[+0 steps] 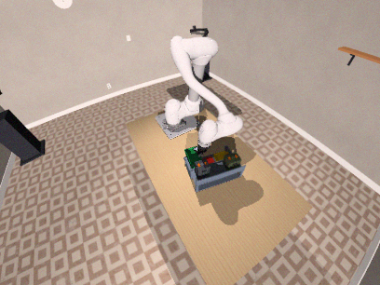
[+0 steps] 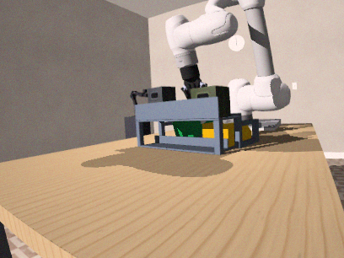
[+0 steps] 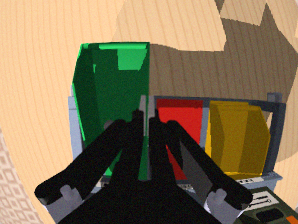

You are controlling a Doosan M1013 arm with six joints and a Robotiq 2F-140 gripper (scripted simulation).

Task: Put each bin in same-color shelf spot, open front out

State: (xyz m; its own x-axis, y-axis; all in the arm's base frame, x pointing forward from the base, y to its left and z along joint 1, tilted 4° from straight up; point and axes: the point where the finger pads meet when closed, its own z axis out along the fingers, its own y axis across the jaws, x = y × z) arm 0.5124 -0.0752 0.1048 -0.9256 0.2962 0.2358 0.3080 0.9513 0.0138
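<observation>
Right now the green bin is 4 cm to the right of my hand, 4 cm below it and 3 cm behind it. Also, from my hand: dark box 15 cm ahead, 10 cm to the right, 6 cm above; then yellow bin 15 cm to the left, 13 cm ahead, 6 cm below.
</observation>
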